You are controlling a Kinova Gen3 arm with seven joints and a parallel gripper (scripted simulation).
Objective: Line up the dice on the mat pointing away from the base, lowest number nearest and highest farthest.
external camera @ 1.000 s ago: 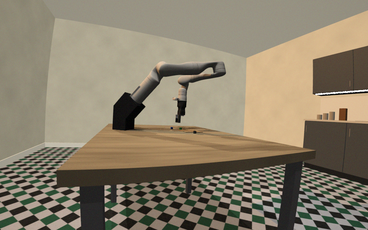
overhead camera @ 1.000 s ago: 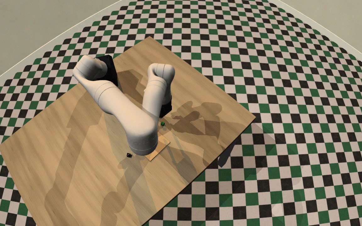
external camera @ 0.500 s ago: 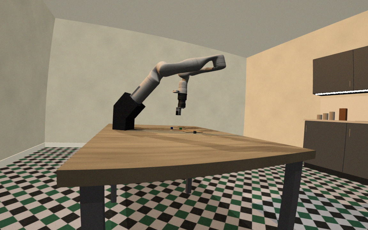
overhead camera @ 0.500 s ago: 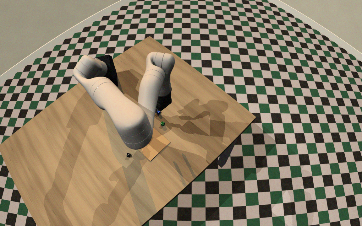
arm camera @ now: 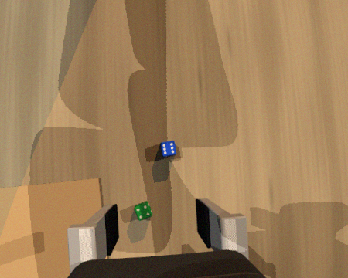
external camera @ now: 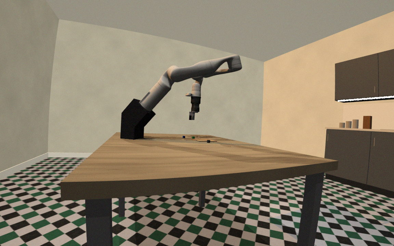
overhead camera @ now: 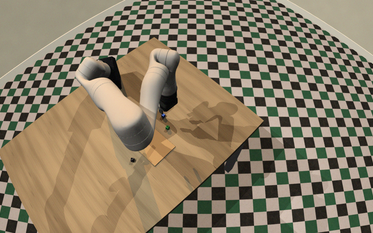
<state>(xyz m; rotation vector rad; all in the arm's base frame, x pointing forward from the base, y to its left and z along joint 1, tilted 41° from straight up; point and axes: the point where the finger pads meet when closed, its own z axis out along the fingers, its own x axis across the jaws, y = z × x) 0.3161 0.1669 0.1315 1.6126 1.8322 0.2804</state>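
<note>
My hand is 260 mm to the left of the black die, 150 mm above it and 30 mm short of it. Also, from my hand: green die (150 mm below, 20 mm ahead, 10 mm to the right); blue die (150 mm below, 50 mm behind, 20 mm to the left); orange mat (160 mm below, 130 mm to the right, 50 mm ahead).
</note>
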